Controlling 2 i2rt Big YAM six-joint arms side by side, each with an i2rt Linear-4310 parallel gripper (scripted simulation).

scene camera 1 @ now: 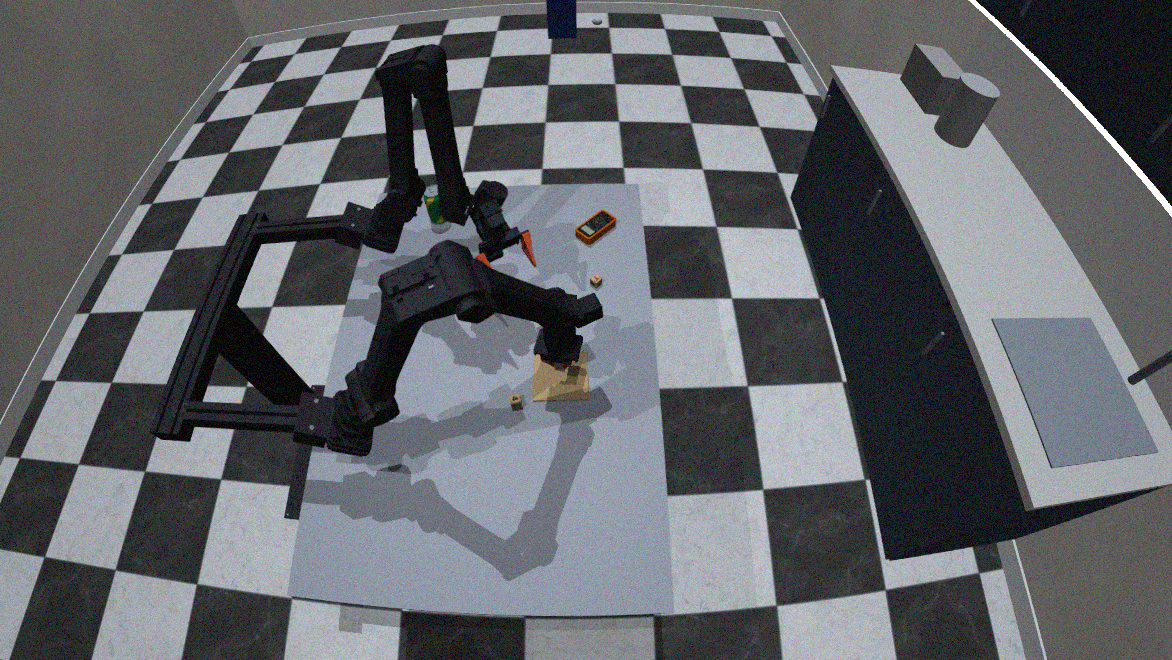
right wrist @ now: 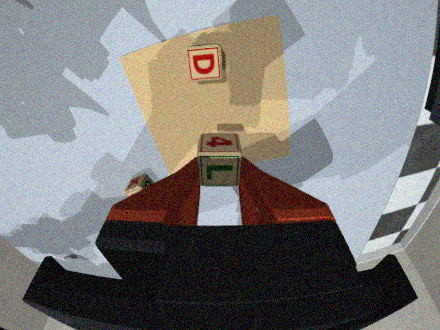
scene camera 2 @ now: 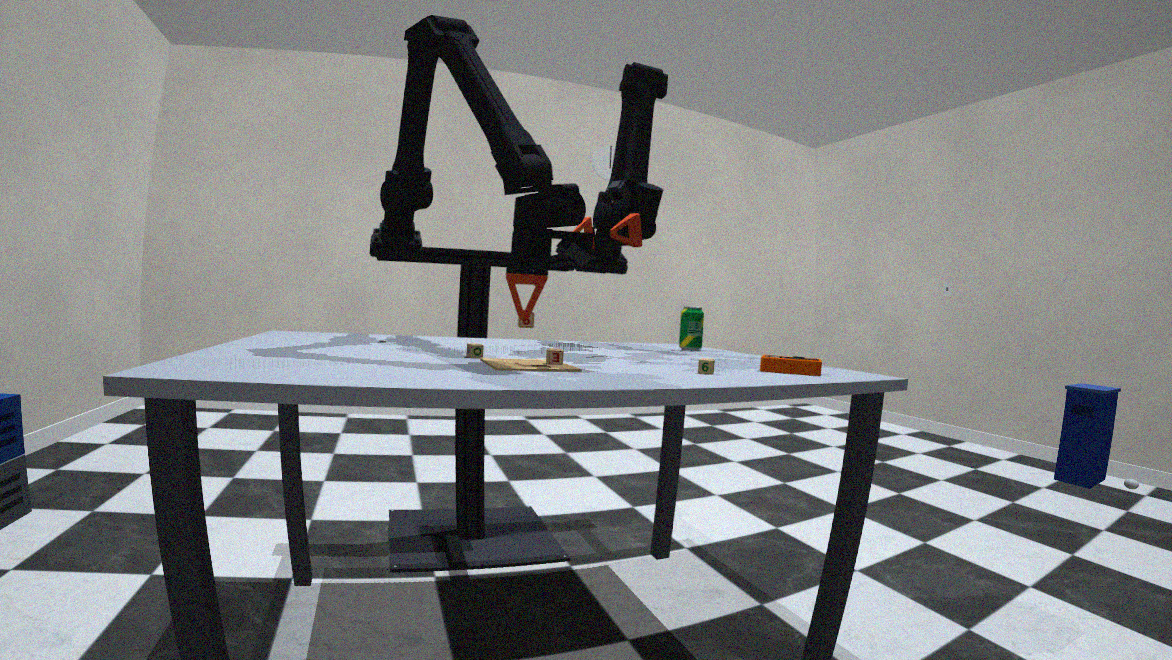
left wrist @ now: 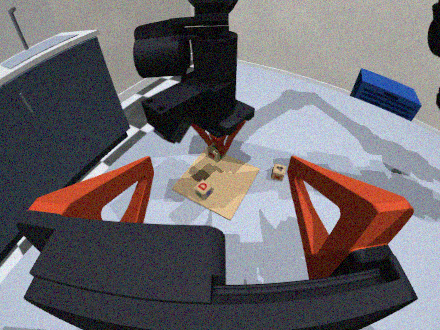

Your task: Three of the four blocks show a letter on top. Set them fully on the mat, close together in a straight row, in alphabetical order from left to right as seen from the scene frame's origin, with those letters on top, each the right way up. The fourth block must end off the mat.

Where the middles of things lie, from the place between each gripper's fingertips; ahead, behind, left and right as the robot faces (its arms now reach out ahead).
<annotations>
The tan mat [scene camera 1: 548, 384] is 80 mm below my right hand [scene camera 2: 523, 319] and 10 mm to the left of it.
I see my left gripper 240 mm above the tan mat, 150 mm to the left of it and 90 mm short of it.
</annotations>
